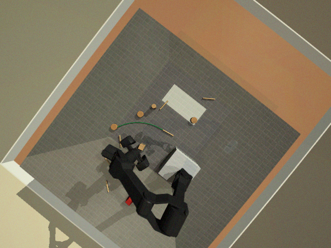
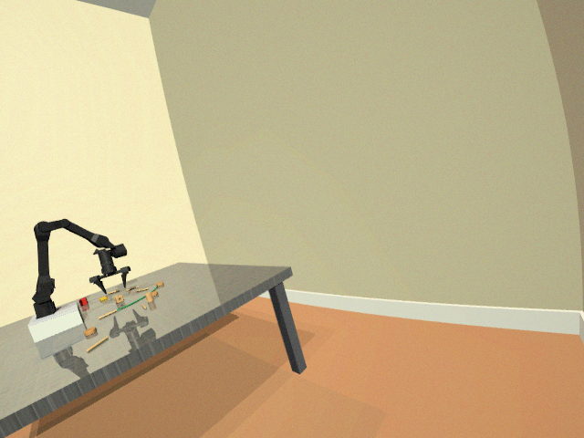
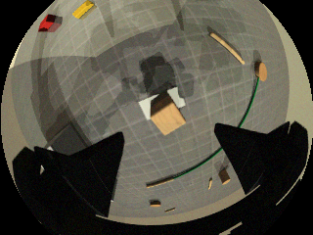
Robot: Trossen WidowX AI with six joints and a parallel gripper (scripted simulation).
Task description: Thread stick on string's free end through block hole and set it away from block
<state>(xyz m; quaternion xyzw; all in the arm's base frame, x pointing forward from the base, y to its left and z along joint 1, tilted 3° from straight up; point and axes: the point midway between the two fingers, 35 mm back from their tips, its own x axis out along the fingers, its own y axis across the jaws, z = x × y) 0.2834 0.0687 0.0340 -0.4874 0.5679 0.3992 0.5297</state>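
Right now my gripper tip is 40 mm above the wooden block. The rest, counted from my gripper tip: yellow cube (220 mm to the left, 70 mm behind, 50 mm below); then round button (210 mm ahead, 50 mm below, 30 mm to the left); then thin wooden stick (170 mm to the right, 60 mm below, 40 mm behind).
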